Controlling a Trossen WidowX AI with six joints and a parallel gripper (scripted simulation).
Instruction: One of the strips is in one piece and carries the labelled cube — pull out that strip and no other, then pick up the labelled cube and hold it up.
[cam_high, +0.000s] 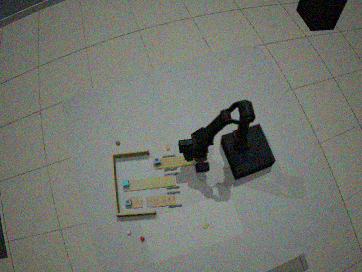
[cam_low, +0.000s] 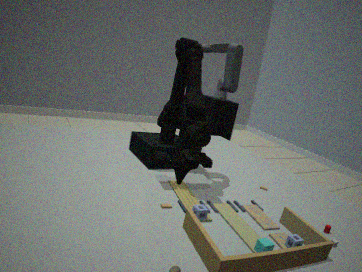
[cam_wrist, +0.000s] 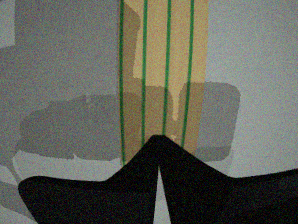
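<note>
Now: the strip 100 mm ahead of my gripper tip and 10 mm to the right of it. The rest, counted from my gripper tip: red piece: 370 mm ahead, 330 mm to the left, 10 mm above.
</note>
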